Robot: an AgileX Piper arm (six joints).
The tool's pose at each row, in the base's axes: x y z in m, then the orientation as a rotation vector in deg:
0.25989 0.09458 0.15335 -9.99 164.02 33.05
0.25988 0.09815 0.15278 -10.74 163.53 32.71
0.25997 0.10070 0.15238 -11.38 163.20 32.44
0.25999 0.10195 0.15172 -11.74 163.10 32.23
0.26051 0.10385 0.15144 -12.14 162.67 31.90
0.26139 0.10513 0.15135 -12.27 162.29 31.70
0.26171 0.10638 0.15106 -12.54 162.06 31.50
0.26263 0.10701 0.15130 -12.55 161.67 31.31
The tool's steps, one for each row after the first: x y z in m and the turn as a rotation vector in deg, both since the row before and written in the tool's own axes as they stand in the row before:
-0.00012 0.00306 0.00192 0.13 -0.38 -0.63
-0.00020 0.00218 0.00138 0.11 -0.23 -0.52
0.00004 0.00090 0.00109 0.11 -0.05 -0.28
-0.00060 0.00155 0.00110 0.16 -0.38 -0.39
-0.00094 0.00098 0.00076 0.10 -0.36 -0.19
-0.00035 0.00098 0.00081 0.10 -0.19 -0.25
-0.00101 0.00048 0.00023 0.10 -0.40 -0.12

